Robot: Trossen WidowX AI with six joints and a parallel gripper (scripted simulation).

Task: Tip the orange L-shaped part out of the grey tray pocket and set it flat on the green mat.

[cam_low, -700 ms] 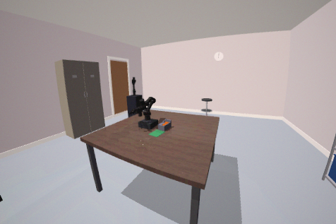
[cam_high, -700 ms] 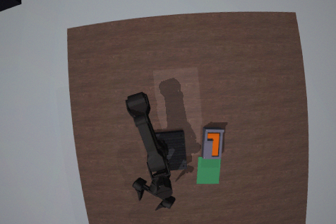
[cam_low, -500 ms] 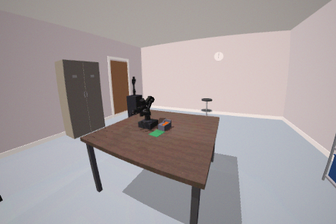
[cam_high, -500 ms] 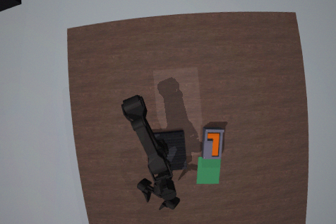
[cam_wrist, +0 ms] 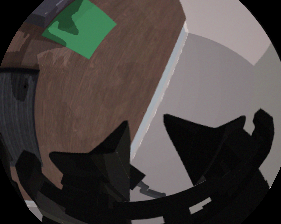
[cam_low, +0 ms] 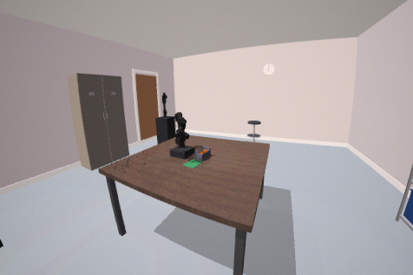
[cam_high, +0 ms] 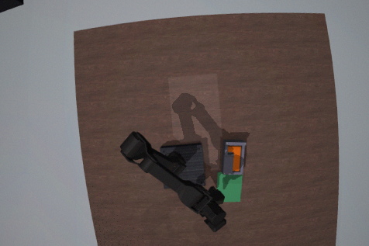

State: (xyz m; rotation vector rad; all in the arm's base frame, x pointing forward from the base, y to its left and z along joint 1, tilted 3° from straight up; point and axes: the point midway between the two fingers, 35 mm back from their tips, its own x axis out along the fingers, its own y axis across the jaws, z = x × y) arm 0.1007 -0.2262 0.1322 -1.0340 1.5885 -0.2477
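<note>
Now: the orange L-shaped part 160 mm ahead of my gripper tip, 220 mm to the left of it and 140 mm below it. The rest, counted from my gripper tip: green mat: 130 mm ahead, 50 mm to the left, 200 mm below.
</note>
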